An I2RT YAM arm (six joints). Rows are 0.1 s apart.
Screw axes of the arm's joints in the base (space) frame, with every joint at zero. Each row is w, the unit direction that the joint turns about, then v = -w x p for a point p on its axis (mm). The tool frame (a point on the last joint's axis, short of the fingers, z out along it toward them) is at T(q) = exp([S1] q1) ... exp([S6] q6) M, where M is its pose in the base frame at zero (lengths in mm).
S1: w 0 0 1 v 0 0 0
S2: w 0 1 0 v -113.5 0 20
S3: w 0 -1 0 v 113.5 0 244
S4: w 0 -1 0 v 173.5 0 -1
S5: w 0 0 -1 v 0 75 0
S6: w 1 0 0 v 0 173.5 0
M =
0 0 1 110.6
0 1 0 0
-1 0 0 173.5
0 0 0 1
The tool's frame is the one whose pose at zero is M.
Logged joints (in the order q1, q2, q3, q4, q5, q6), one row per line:
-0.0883 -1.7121 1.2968 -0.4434 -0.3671 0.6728
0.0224 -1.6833 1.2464 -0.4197 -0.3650 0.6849
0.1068 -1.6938 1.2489 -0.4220 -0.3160 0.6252
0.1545 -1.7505 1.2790 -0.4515 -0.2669 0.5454
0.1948 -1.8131 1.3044 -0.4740 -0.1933 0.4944
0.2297 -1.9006 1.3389 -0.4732 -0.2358 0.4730
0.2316 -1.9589 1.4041 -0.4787 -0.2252 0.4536
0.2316 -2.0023 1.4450 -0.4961 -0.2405 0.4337
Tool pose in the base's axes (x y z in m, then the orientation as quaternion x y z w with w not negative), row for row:
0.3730 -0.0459 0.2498 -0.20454 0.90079 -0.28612 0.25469
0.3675 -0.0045 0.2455 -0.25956 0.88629 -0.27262 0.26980
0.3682 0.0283 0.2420 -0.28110 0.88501 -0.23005 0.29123
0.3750 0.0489 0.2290 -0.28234 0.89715 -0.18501 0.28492
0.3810 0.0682 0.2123 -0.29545 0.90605 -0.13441 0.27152
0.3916 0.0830 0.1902 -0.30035 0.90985 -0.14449 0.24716
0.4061 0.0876 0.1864 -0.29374 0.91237 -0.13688 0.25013
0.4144 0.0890 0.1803 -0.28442 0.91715 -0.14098 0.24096
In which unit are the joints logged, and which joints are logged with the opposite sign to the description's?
The joints are logged in radians. Opposite sign: q2, q5, q6.
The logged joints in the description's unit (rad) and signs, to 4 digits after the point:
-0.0883 1.7121 1.2968 -0.4434 0.3671 -0.6728
0.0224 1.6833 1.2464 -0.4197 0.3650 -0.6849
0.1068 1.6938 1.2489 -0.4220 0.3160 -0.6252
0.1545 1.7505 1.2790 -0.4515 0.2669 -0.5454
0.1948 1.8131 1.3044 -0.4740 0.1933 -0.4944
0.2297 1.9006 1.3389 -0.4732 0.2358 -0.4730
0.2316 1.9589 1.4041 -0.4787 0.2252 -0.4536
0.2316 2.0023 1.4450 -0.4961 0.2405 -0.4337

